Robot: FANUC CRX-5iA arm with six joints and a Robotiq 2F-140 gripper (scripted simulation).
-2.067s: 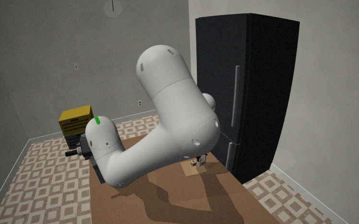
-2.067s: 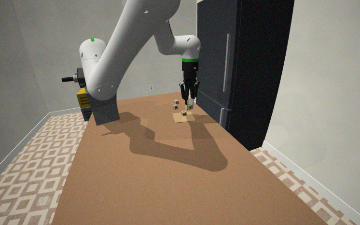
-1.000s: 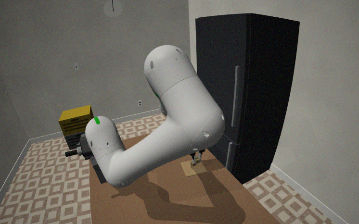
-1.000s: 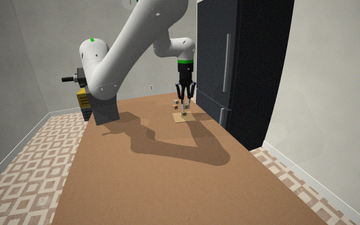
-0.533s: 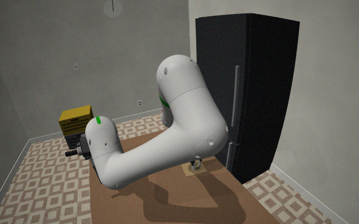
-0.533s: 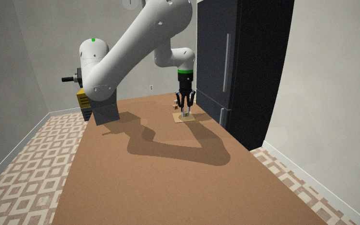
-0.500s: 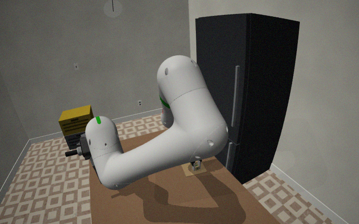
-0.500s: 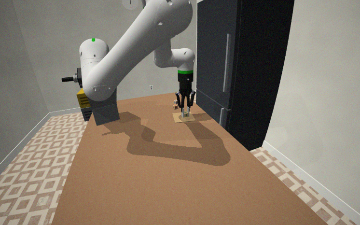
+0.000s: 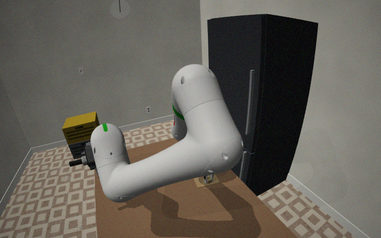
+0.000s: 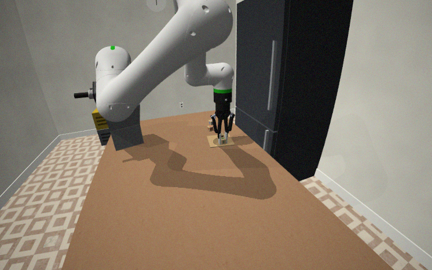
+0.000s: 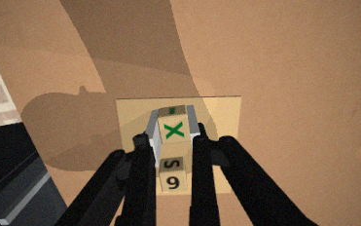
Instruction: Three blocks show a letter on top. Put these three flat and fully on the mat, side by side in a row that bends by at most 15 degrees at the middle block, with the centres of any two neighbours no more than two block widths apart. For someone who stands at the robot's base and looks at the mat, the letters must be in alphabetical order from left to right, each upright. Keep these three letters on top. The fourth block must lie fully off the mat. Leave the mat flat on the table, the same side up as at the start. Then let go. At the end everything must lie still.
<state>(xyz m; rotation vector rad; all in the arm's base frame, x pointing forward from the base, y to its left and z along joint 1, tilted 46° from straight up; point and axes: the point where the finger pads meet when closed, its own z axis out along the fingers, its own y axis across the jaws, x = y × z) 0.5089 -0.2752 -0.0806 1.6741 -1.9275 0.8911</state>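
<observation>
The X block lies 2 cm below my hand. From my hand the other things lie so: R block: 2 cm ahead, 21 cm to the left, 3 cm below; block marked 9: 2 cm ahead, 7 cm to the left, 2 cm below; tan mat: 1 cm ahead, 5 cm to the left, 4 cm below.
</observation>
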